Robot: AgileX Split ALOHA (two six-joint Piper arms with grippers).
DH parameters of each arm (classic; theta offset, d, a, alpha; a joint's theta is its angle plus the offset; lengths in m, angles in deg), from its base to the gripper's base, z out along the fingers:
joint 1: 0 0.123 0 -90
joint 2: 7.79 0 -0.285 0
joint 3: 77.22 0 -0.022 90
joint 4: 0 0.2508 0 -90
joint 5: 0 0 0.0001 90
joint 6: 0 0.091 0 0
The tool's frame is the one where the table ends.
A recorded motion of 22 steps. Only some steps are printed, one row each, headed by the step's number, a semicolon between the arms.
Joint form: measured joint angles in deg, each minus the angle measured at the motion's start. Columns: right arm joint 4, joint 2, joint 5, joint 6, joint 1, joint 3; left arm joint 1, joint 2, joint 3, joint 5, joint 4, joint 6.
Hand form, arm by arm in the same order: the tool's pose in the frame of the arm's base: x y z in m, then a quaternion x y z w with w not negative. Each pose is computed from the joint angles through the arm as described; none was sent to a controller.
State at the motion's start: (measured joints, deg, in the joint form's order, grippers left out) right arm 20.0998 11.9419 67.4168 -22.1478 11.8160 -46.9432; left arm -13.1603 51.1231 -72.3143 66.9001 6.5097 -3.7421
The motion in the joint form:
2: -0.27 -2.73 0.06 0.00 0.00 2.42; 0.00 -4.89 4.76 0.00 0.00 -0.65
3: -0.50 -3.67 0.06 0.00 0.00 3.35; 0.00 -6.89 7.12 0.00 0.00 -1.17
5: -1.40 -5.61 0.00 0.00 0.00 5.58; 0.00 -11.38 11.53 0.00 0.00 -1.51
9: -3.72 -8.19 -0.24 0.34 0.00 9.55; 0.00 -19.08 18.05 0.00 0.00 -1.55
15: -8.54 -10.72 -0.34 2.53 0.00 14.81; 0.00 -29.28 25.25 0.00 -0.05 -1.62
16: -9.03 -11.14 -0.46 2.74 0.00 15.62; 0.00 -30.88 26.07 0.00 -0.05 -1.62
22: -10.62 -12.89 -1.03 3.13 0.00 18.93; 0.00 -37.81 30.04 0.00 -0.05 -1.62
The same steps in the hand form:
2: -0.0233 0.0243 0.3475 -0.27099 0.79627 0.12320 0.52664; 0.1155 -0.0173 0.4257 0.06775 0.90447 -0.00758 0.42105
3: -0.0245 0.0237 0.3430 -0.27078 0.79659 0.12123 0.52672; 0.1082 -0.0156 0.4180 0.06391 0.90606 -0.00903 0.41820
5: -0.0257 0.0222 0.3321 -0.26979 0.79913 0.11377 0.52503; 0.0915 -0.0117 0.4039 0.06117 0.90596 -0.01038 0.41880
9: -0.0237 0.0192 0.3129 -0.26484 0.80881 0.09652 0.51611; 0.0643 -0.0053 0.3821 0.05997 0.90171 -0.01204 0.42800
15: -0.0176 0.0135 0.2867 -0.24573 0.83119 0.06659 0.49427; 0.0319 0.0022 0.3551 0.05719 0.89047 -0.01658 0.45112
16: -0.0168 0.0129 0.2829 -0.24374 0.83335 0.06345 0.49204; 0.0270 0.0034 0.3519 0.05660 0.88744 -0.01759 0.45710
22: -0.0137 0.0112 0.2673 -0.23938 0.84005 0.05200 0.48406; 0.0079 0.0078 0.3348 0.05433 0.87554 -0.02137 0.47960

